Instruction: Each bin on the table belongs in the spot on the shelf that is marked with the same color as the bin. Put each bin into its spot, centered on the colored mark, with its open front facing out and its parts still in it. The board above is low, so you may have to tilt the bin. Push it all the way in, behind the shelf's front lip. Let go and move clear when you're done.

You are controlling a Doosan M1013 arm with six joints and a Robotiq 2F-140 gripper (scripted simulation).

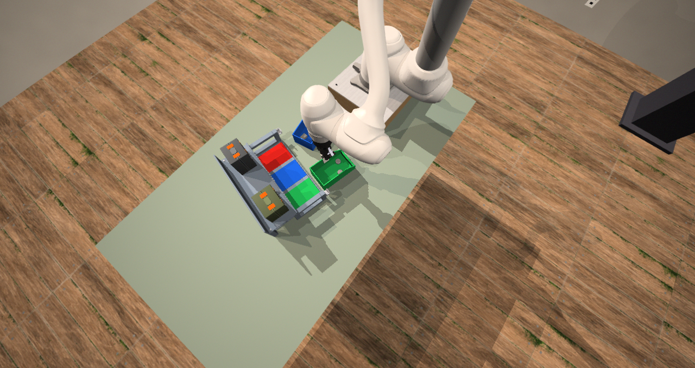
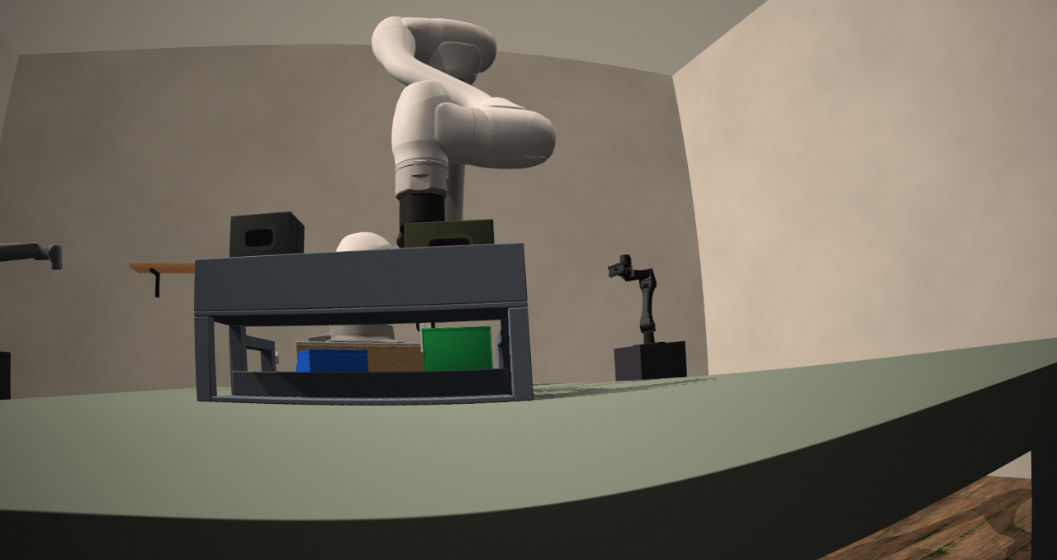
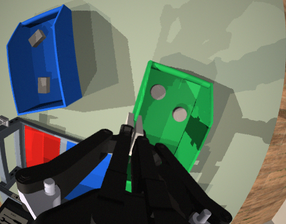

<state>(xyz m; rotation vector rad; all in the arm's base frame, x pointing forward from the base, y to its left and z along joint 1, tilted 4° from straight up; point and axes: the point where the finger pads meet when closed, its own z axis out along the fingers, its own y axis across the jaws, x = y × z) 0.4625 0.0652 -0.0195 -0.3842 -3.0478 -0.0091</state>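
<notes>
The green bin is 1 cm ahead of my hand, 5 cm to the left of it and 4 cm below it. Round my hand: black box (23 cm ahead, 25 cm to the right, 6 cm above); then olive box (29 cm ahead, 2 cm to the right, 5 cm above); then blue bin (10 cm behind, 16 cm to the right, 6 cm below).
</notes>
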